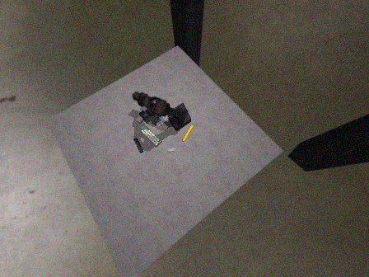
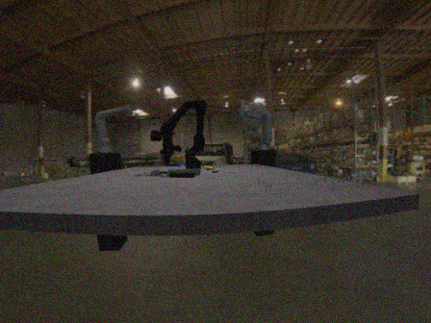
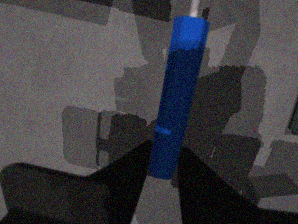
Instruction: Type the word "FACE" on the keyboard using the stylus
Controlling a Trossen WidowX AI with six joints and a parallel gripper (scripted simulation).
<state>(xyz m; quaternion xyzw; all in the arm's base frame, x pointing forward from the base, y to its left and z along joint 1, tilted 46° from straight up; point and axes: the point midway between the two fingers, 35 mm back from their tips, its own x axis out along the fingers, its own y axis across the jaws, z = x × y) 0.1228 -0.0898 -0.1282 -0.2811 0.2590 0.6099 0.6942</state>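
Right now my gripper tip is 6 cm to the right of the blue stylus. The rest, counted from my gripper tip: dark flat object (24 cm ahead, 10 cm to the left, 3 cm below); then light block (11 cm ahead, 6 cm to the right, 3 cm below).
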